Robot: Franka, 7 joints.
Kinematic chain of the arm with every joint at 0, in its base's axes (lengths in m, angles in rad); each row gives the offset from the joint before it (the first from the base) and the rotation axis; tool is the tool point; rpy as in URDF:
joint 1: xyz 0 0 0.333 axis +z
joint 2: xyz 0 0 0 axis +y
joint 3: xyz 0 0 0.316 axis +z
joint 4: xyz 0.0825 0 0 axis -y
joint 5: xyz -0.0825 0 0.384 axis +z
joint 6: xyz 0 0 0 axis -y
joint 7: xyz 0.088 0 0 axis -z
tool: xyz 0 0 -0.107 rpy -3.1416 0 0
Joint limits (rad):
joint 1: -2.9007..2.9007
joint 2: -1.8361..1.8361
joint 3: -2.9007..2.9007
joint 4: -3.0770..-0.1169
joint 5: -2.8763..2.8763
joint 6: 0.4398..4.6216
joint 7: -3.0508..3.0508
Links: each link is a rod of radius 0.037 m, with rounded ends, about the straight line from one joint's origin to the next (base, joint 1, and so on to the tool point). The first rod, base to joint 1, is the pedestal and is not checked.
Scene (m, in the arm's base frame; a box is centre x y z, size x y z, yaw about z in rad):
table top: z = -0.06
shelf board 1: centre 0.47 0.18 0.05 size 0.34 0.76 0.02 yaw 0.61
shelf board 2: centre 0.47 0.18 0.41 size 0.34 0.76 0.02 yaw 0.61
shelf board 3: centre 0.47 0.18 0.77 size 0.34 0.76 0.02 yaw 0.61
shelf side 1: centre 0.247 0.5 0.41 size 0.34 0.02 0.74 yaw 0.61
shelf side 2: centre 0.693 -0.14 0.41 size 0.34 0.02 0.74 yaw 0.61
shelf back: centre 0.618 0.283 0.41 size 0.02 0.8 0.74 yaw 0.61
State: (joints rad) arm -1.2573 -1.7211 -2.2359 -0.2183 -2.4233 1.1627 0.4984
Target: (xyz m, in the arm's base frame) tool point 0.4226 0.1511 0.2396
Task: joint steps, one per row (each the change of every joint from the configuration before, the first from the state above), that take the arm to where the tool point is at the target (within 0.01 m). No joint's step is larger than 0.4 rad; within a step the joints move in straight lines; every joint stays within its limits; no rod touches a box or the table.
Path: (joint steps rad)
1: 0.0841 -0.0130 0.1144 -0.3172 0.0195 -0.0331 -0.0295
2: 0.0840 -0.0130 0.1143 -0.3171 0.0195 -0.0330 -0.0295
3: 0.0841 -0.0130 0.1144 -0.3172 0.0195 -0.0331 -0.0296
4: 0.0841 -0.0130 0.1144 -0.3171 0.0195 -0.0331 -0.0295
5: 0.1832 -0.0158 -0.0110 -0.3402 0.0341 -0.0047 -0.0243
6: 0.1833 -0.0157 -0.0110 -0.3401 0.0342 -0.0048 -0.0243
7: 0.1832 -0.0158 -0.0109 -0.3401 0.0341 -0.0047 -0.0243
8: 0.1833 -0.0157 -0.0110 -0.3402 0.0342 -0.0048 -0.0244
9: 0.3851 0.0000 0.0221 0.0497 -0.0243 0.1897 0.0431
10: 0.3852 0.0000 0.0221 0.0496 -0.0243 0.1897 0.0431
11: 0.3852 0.0000 0.0221 0.0496 -0.0243 0.1897 0.0431
12: 0.3851 0.0000 0.0221 0.0497 -0.0243 0.1897 0.0430
13: 0.3852 0.0000 0.0221 0.0496 -0.0243 0.1896 0.0431

